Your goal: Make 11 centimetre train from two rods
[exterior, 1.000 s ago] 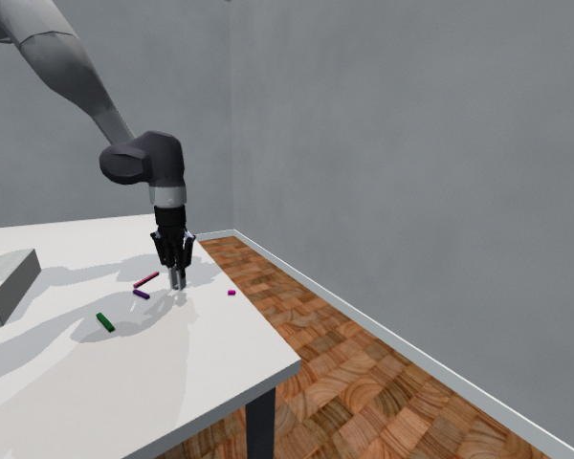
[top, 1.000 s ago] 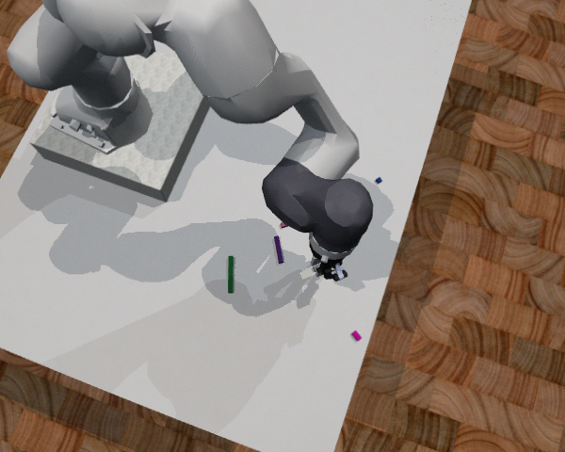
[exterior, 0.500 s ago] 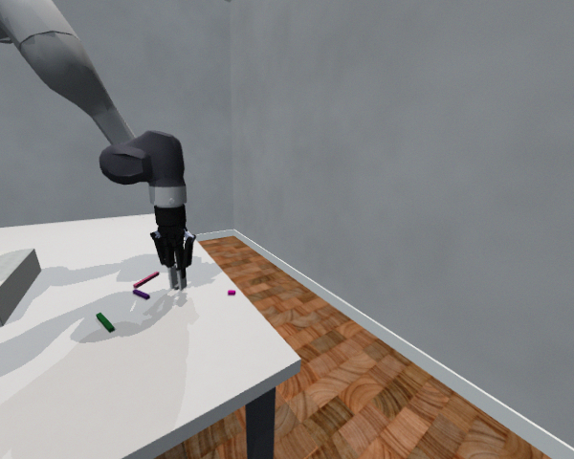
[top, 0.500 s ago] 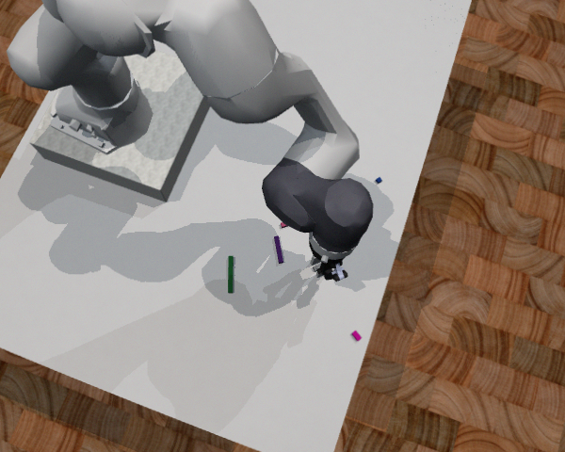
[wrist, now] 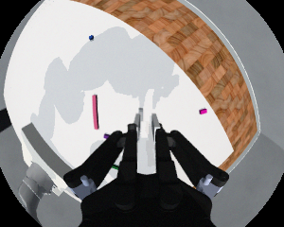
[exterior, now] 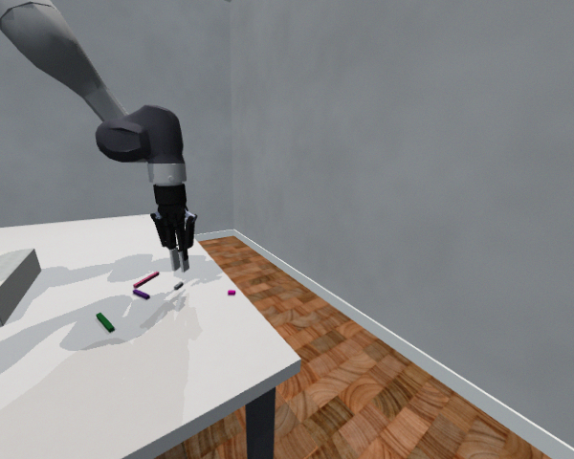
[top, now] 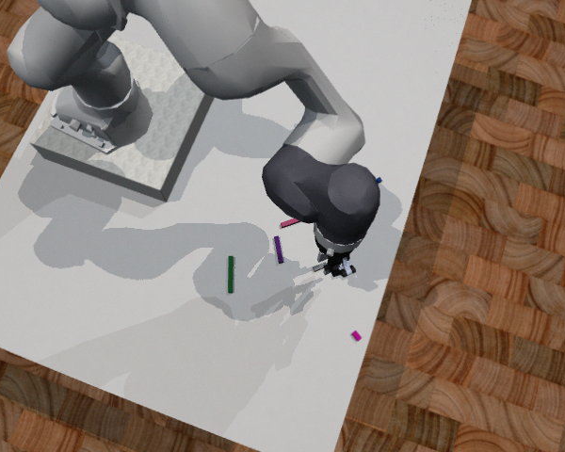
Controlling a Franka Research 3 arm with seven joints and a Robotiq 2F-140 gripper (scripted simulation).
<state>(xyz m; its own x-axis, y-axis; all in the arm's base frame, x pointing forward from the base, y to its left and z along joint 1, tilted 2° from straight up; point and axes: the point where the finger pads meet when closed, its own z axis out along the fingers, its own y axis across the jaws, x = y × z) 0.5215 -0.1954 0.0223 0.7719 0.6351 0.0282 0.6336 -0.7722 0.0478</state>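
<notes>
Right now the green rod is 19 cm behind my hand, 6 cm to the right of it and 9 cm below it. Also, from my hand: grey rod: 1 cm behind, 1 cm to the left, 9 cm below; then pink rod: 8 cm behind, 10 cm to the left, 9 cm below; then purple rod: 11 cm behind, 2 cm to the left, 9 cm below.
</notes>
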